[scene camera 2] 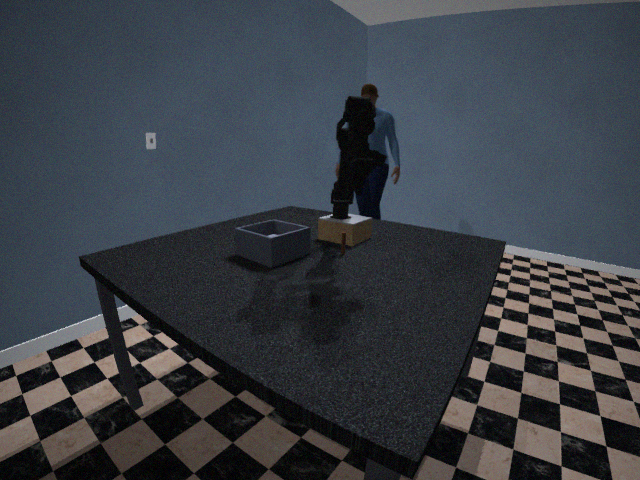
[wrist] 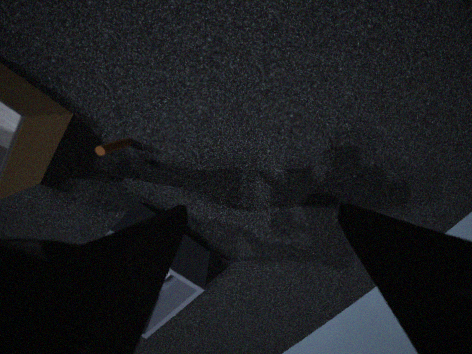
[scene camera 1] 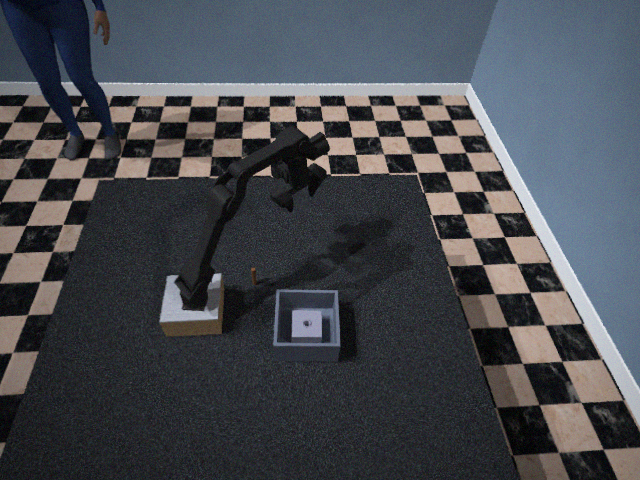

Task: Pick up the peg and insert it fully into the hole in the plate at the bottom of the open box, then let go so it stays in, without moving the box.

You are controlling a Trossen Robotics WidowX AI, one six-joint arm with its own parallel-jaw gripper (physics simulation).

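Frame: origin at the arm's base, x ahead, y left, z up, level; centimetres.
Where they show: gripper, between the fingertips: point(scene camera 2: 354, 194) point(wrist: 261, 212) point(scene camera 1: 300, 203); arm's base, origin of its link: point(scene camera 2: 340, 217) point(scene camera 1: 195, 301).
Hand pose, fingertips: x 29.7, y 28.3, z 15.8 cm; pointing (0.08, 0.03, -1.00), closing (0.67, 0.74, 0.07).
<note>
Each offset is from my fingertips to the top centre of the thing. Level surfaces: height alone.
The orange-brown peg {dz -16.8, dx -14.2, dy -14.4 cm} point(scene camera 1: 253, 276) point(scene camera 2: 343, 243) point(wrist: 112, 146) stands upright on the dark table, between the arm's base and the open box. The grey open box {dz -14.9, dx +4.2, dy -31.7 cm} point(scene camera 1: 307, 353) point(scene camera 2: 253, 250) point(wrist: 195, 260) stands to the right of the base in scene camera 1. On its bottom lies a pale plate {dz -18.6, dx +4.2, dy -31.7 cm} point(scene camera 1: 299, 333) with a small dark hole near its middle. My gripper point(scene camera 1: 301, 200) point(wrist: 261, 212) is open and empty, high above the table and well away from peg and box. In the wrist view the peg is left of the fingers, and the left finger hides part of the box.
The arm stands on a wooden block point(scene camera 1: 191, 328) point(scene camera 2: 334, 230) point(wrist: 39, 135) with a white top, close to the peg. The dark table {dz -24.8 cm} point(scene camera 1: 155, 392) point(scene camera 2: 403, 335) carries the arm's shadow. A person point(scene camera 1: 67, 56) point(scene camera 2: 383, 134) in blue stands beyond the table.
</note>
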